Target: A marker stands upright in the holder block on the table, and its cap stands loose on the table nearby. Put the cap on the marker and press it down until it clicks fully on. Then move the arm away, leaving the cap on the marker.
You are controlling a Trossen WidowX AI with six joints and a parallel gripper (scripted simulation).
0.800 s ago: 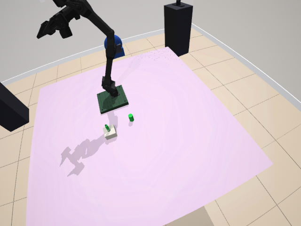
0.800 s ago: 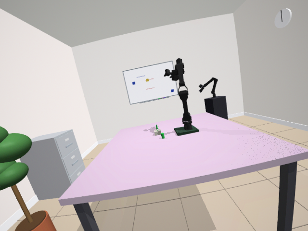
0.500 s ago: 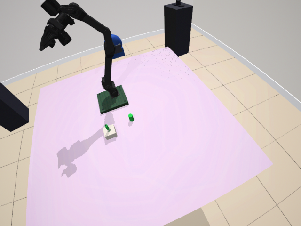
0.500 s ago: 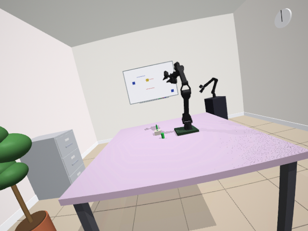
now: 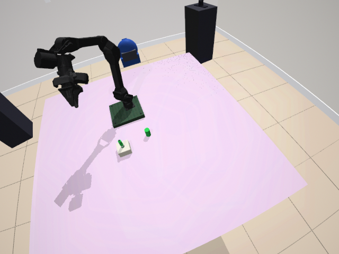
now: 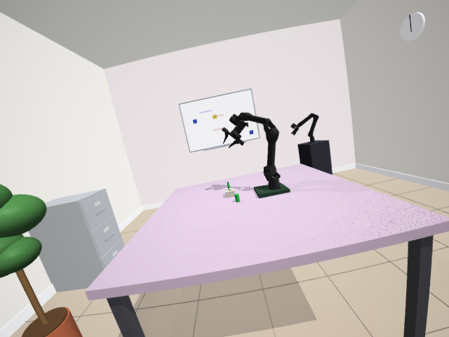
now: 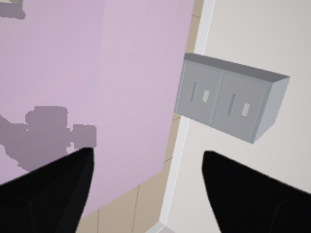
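The green cap lies 33 cm below my gripper tip, 24 cm to the left of it and 3 cm ahead of it. The rest, counted from my gripper tip: green marker: 27 cm below, 8 cm to the left, 5 cm ahead; then holder block: 33 cm below, 8 cm to the left, 5 cm ahead.
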